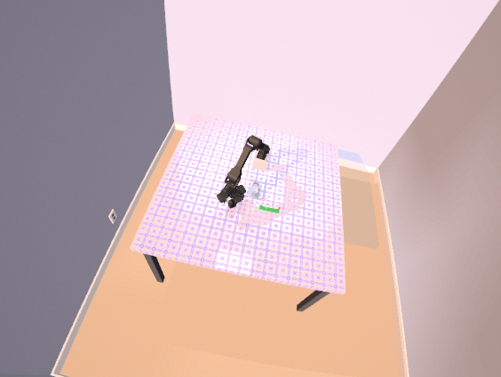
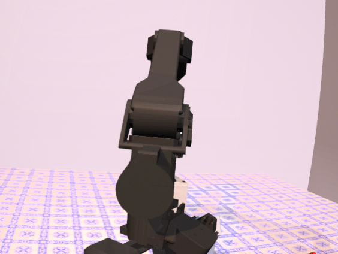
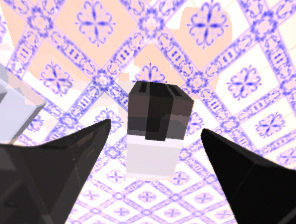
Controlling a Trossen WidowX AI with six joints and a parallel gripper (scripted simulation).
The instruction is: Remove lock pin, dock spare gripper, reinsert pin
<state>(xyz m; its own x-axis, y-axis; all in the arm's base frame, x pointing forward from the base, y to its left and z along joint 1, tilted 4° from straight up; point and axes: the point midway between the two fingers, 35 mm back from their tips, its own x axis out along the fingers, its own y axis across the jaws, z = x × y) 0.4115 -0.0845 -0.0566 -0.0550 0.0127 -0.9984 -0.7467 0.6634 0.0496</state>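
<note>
The spare gripper lies 10 mm to the right of my gripper tip and 10 mm behind it. The rest, counted from my gripper tip: grey-blue mount 140 mm behind, 130 mm to the left, 20 mm above; green pin holder 260 mm to the left, 60 mm behind, 10 mm below.
</note>
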